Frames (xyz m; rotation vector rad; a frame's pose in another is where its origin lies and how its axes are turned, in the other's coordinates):
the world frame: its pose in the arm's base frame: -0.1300 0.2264 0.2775 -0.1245 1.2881 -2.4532
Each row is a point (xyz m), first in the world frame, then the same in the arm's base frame.
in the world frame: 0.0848 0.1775 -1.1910
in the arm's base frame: -0.4498 1.0308 -0.5638
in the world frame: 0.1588 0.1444 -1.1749
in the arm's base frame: -0.5239 1.0089 -0.5343
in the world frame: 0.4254 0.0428 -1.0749
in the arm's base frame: -0.7754 0.8880 -0.4182
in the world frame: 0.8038 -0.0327 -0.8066
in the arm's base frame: -1.0826 0.5826 -0.2358
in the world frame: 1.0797 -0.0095 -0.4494
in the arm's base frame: -1.2454 0.1938 -0.0726
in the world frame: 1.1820 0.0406 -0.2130
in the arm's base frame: -1.2689 -0.0526 0.0145
